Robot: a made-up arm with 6 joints.
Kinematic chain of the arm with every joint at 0, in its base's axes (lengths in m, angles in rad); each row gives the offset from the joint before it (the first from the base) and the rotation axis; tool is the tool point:
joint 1: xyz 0 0 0.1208 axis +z
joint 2: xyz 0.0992 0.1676 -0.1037 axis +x
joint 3: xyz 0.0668 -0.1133 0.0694 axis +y
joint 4: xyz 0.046 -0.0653 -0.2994 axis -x
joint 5: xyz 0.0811 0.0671 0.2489 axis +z
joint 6: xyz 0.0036 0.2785 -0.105 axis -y
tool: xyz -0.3 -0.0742 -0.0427
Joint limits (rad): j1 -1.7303..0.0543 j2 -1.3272..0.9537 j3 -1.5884..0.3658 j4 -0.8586..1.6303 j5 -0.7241..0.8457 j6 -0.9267..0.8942
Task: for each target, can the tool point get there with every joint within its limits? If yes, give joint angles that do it. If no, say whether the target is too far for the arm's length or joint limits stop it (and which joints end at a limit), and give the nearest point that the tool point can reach.
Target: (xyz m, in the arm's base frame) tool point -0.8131 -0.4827 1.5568
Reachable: no: too far | nearest point -0.4071 -0.4944 0.2188 | short by 1.398 m
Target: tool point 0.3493 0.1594 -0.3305
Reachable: yes | joints -0.7445 0.0532 -0.2773 0.7977 -0.1653 -0.2398
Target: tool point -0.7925 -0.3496 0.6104
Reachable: no: joint limits stop it (at a limit: joint 1, joint 2, joint 4, joint 5, joint 6) | nearest point -0.4686 -0.3215 0.1969 | short by 0.526 m
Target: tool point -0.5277 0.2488 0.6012
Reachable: no: joint limits stop it (at a limit: joint 1, joint 2, joint 3, joint 4, joint 6) | nearest point -0.3589 0.0955 0.2055 | short by 0.457 m
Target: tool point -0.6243 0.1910 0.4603
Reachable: no: joint limits stop it (at a limit: joint 1, joint 2, joint 3, joint 4, joint 6) | nearest point -0.4147 0.0484 0.1952 | short by 0.367 m
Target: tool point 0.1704 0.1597 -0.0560
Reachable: yes | joints -0.7930 0.2445 -0.3530 0.3844 0.4619 -0.5971
